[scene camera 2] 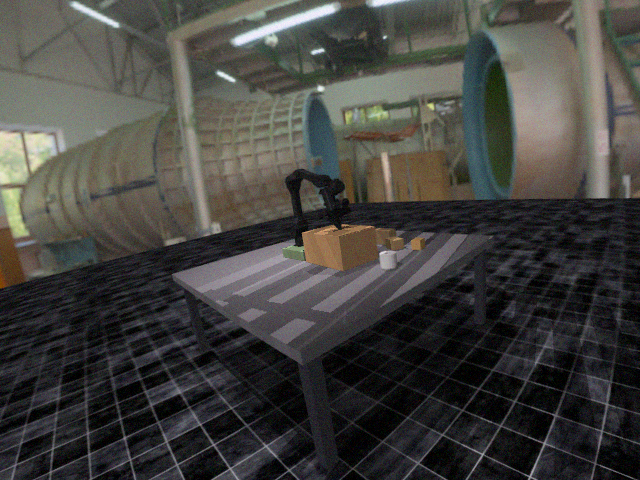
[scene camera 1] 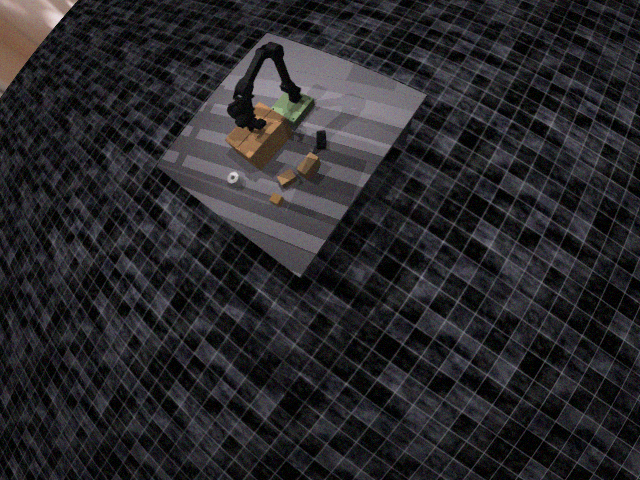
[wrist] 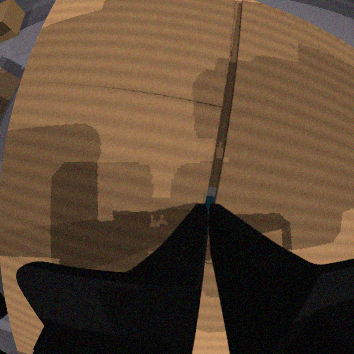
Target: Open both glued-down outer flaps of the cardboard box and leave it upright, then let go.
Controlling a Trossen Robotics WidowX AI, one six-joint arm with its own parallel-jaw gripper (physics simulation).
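Places are measured from the arm's base along level axes (x ahead, y right, z down), in centimetres.
Pixels of known places: gripper, fingertip midpoint: [scene camera 2: 340, 229] [scene camera 1: 251, 131] [wrist: 206, 212]; arm's base, link origin: [scene camera 2: 301, 244] [scene camera 1: 295, 98].
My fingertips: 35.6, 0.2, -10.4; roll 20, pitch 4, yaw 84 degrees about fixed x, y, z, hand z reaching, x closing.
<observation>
Ahead of a thing's pixels: the offset from my fingertips to its top centre, as dx, dy, dz. "spot": to the spot under its first point. Level surfaces: height alone.
The brown cardboard box @[-2.4, -0.1, +0.0] [scene camera 1: 272, 146] [scene camera 2: 325, 250] stands upright on the table. Its two outer flaps lie flat on top, the left flap @[spot: +6.9, -4.6, +0.0] [wrist: 125, 55] and the right flap @[spot: +5.3, +4.4, +0.0] [wrist: 300, 115] in the wrist view, with a narrow seam @[spot: +5.4, +0.6, +0.8] [wrist: 227, 100] between them. A short teal strip @[-2.4, -0.1, +1.7] [wrist: 210, 200] shows in the seam right at the fingertips. My gripper [scene camera 1: 263, 123] [scene camera 2: 339, 227] [wrist: 206, 212] is shut and empty, pointing down with its tips over the seam. Whether the tips touch the cardboard or reach into the seam is unclear. The fingers hide the near part of the seam.
A green base plate [scene camera 1: 282, 105] [scene camera 2: 293, 252] lies beside the box under the arm's base. A white roll @[+26.3, -2.0, +9.5] [scene camera 1: 233, 177] [scene camera 2: 388, 259], small brown blocks @[+8.8, -28.8, +10.6] [scene camera 1: 286, 178] @[-3.1, -35.5, +7.6] [scene camera 1: 309, 165] @[+21.9, -31.6, +10.6] [scene camera 1: 276, 199] and a black block @[-21.1, -30.0, +12.2] [scene camera 1: 321, 139] stand on the table @[dz +15.6] [scene camera 1: 305, 248] [scene camera 2: 248, 289].
</observation>
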